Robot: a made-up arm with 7 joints.
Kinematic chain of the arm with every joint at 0, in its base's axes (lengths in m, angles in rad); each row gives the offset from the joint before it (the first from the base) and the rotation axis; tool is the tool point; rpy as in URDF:
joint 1: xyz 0 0 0.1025 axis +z
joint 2: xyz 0 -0.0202 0.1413 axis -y
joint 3: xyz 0 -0.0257 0.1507 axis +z
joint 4: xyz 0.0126 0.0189 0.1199 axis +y
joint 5: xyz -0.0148 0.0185 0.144 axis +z
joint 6: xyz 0 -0.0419 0.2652 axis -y
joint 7: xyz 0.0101 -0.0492 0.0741 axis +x
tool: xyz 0 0 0 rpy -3.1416 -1.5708 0
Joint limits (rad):
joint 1: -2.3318..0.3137
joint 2: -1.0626..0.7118
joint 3: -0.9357..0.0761
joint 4: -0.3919..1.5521
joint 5: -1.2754..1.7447
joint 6: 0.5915..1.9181
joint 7: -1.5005..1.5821
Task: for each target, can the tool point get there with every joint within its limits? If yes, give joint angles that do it. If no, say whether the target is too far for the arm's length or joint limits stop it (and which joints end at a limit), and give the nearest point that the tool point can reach.
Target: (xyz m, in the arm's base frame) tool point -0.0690 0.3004 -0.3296
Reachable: no: joint limits stop it (at a limit: joint 1, joint 2, joint 3, joint 4, joint 5, joint 6) | nearest point 0.3871 0.1383 -0.0852 | short by 0.542 m
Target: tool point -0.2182 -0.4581 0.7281
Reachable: yes | joints -1.8146 -0.8698 -0.6231 -0.1016 1.0040 1.5396 1.3382
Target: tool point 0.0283 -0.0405 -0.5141
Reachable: no: joint limits stop it (at a limit: joint 2, joint 4, joint 5, joint 6) | nearest point 0.2362 -0.3380 -0.0873 | short by 0.560 m
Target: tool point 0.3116 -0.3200 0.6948
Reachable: yes | joints -0.4474 0.0680 -0.1104 1.2034 0.7892 0.7561 1.2429
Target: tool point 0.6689 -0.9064 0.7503
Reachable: no: too far | nearest point 0.4140 -0.5610 0.5573 | short by 0.471 m
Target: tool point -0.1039 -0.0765 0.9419
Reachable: yes | joints -1.1706 0.0287 -0.0115 0.1259 0.6654 1.4552 -0.2967
